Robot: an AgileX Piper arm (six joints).
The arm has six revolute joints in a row. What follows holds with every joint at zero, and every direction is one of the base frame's. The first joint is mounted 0.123 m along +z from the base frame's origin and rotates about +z. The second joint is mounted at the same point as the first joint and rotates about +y. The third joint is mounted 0.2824 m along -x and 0.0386 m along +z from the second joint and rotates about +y. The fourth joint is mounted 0.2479 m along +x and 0.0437 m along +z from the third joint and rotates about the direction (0.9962, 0, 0.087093). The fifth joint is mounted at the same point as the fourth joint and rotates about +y. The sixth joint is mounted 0.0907 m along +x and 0.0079 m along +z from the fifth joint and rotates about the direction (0.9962, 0, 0.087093). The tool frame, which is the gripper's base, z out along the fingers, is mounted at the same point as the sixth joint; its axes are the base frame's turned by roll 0, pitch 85.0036 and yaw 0 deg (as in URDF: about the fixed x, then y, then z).
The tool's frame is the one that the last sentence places.
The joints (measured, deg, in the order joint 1, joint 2, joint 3, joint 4, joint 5, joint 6), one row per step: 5.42, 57.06, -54.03, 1.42, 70.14, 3.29; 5.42, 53.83, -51.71, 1.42, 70.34, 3.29; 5.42, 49.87, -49.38, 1.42, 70.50, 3.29; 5.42, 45.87, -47.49, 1.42, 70.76, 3.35; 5.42, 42.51, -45.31, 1.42, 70.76, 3.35; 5.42, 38.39, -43.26, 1.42, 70.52, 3.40; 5.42, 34.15, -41.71, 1.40, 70.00, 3.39; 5.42, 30.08, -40.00, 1.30, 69.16, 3.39; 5.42, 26.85, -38.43, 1.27, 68.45, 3.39; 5.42, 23.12, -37.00, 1.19, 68.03, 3.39; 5.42, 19.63, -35.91, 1.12, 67.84, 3.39; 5.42, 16.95, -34.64, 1.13, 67.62, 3.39; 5.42, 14.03, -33.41, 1.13, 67.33, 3.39; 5.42, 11.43, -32.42, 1.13, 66.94, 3.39; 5.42, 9.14, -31.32, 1.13, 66.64, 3.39
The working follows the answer.
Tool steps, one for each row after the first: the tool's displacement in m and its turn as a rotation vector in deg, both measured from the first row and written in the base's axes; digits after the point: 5 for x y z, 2 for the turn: -0.01375, -0.00130, -0.00285, 0.07, -0.71, 0.00; -0.02961, -0.00280, -0.00480, 0.21, -2.17, 0.01; -0.04500, -0.00426, -0.00568, 0.40, -4.01, -0.04; -0.05753, -0.00545, -0.01007, 0.52, -5.18, -0.04; -0.07169, -0.00680, -0.01316, 0.76, -7.48, -0.09; -0.08521, -0.00812, -0.01434, 1.04, -10.68, -0.10; -0.09725, -0.00942, -0.01721, 1.25, -13.87, -0.13; -0.10628, -0.01033, -0.02108, 1.45, -16.23, -0.15; -0.11683, -0.01145, -0.02462, 1.63, -18.95, -0.18; -0.12665, -0.01249, -0.02747, 1.81, -21.53, -0.20; -0.13343, -0.01312, -0.03212, 1.98, -23.15, -0.20; -0.14050, -0.01380, -0.03667, 2.17, -25.12, -0.21; -0.14644, -0.01437, -0.04031, 2.36, -27.12, -0.22; -0.15116, -0.01482, -0.04488, 2.51, -28.60, -0.23
Tool pose at each row, in the base's axes (x y z in m, rotation vector in deg; rounded; the steps above come from the unrounded poses): 0.16159, 0.01746, 0.32702, -2.63, 158.27, 4.29; 0.14784, 0.01616, 0.32418, -2.64, 157.56, 4.35; 0.13198, 0.01466, 0.32222, -2.64, 156.09, 4.48; 0.11659, 0.01320, 0.32135, -2.57, 154.24, 4.65; 0.10406, 0.01201, 0.31695, -2.57, 153.06, 4.75; 0.08990, 0.01067, 0.31387, -2.50, 150.76, 4.95; 0.07638, 0.00935, 0.31268, -2.49, 147.54, 5.18; 0.06434, 0.00804, 0.30982, -2.47, 144.34, 5.29; 0.05532, 0.00713, 0.30594, -2.44, 141.97, 5.43; 0.04477, 0.00601, 0.30241, -2.43, 139.25, 5.52; 0.03495, 0.00497, 0.29955, -2.41, 136.66, 5.62; 0.02816, 0.00434, 0.29491, -2.40, 135.03, 5.74; 0.02109, 0.00367, 0.29035, -2.38, 133.05, 5.88; 0.01516, 0.00310, 0.28672, -2.36, 131.05, 6.01; 0.01043, 0.00265, 0.28215, -2.34, 129.56, 6.11

